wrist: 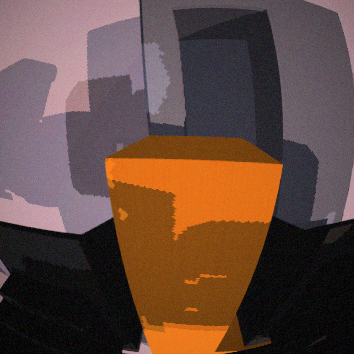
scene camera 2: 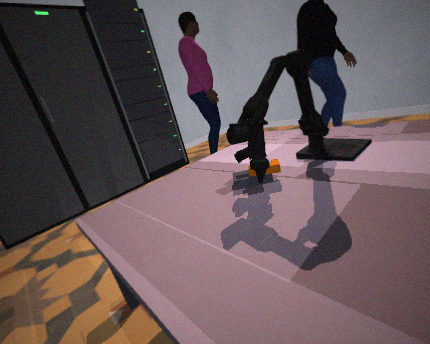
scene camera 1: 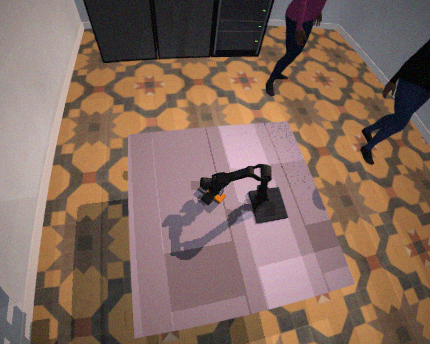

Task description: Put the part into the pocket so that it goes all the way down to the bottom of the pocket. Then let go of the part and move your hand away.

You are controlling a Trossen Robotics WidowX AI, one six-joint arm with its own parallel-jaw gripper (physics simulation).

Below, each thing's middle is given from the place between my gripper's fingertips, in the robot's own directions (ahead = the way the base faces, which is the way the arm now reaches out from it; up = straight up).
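My hand is 2 cm to the right of the orange L-shaped part (wrist: 191, 213), 2 cm past it and 5 cm below it. The grey pocket block (wrist: 273, 80) is 4 cm to the right of my hand, 1 cm behind it and 1 cm above it.
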